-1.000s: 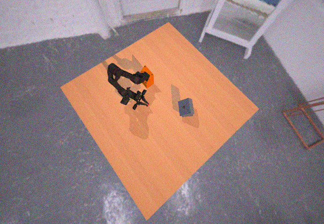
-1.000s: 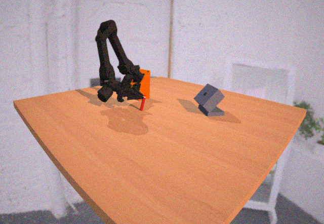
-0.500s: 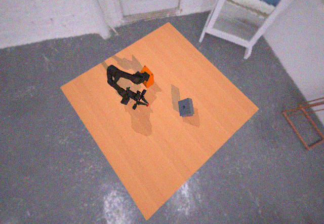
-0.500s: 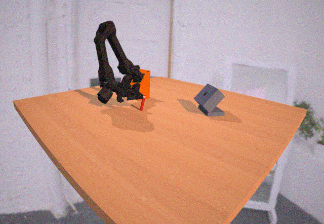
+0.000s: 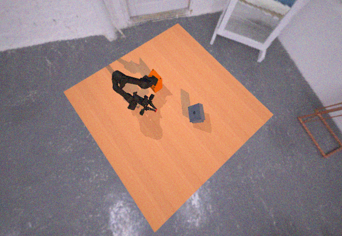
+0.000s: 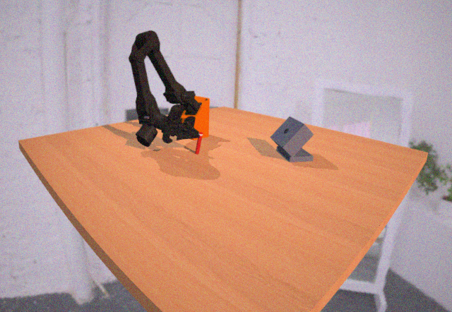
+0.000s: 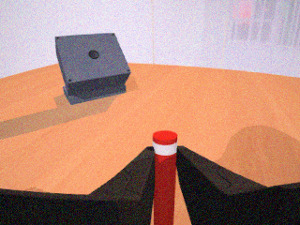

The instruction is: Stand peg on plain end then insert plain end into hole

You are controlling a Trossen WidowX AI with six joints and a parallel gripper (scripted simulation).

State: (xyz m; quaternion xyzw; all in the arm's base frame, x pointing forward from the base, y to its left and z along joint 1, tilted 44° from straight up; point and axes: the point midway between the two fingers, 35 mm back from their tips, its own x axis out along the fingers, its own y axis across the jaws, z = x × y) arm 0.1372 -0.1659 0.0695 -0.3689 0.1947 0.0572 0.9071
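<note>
The peg is 1 cm below my gripper tip. Round my gripper tip: sloped panel 25 cm ahead, 20 cm to the left, 1 cm above; grey foot 27 cm ahead, 22 cm to the left, 6 cm below.
</note>
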